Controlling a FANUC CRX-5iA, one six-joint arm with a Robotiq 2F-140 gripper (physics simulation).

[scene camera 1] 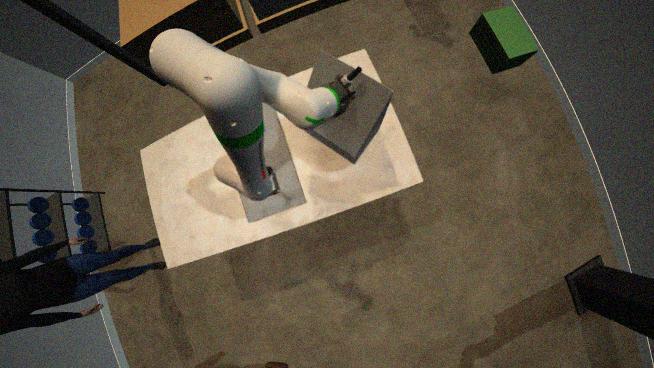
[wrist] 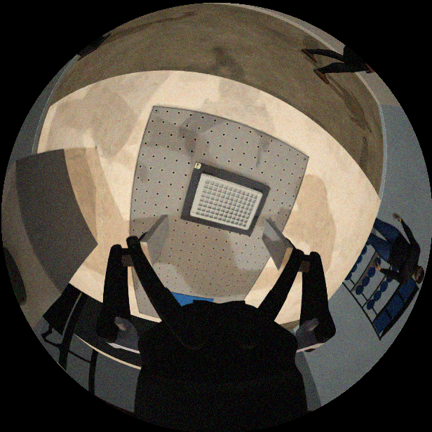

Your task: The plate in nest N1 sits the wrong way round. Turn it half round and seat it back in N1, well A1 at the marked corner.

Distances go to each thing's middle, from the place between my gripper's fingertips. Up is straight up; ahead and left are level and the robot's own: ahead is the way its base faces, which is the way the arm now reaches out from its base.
Scene:
I see my gripper 30 mm short of the pale plate (wrist: 218, 200), 10 mm to the right of it and 110 mm above it.

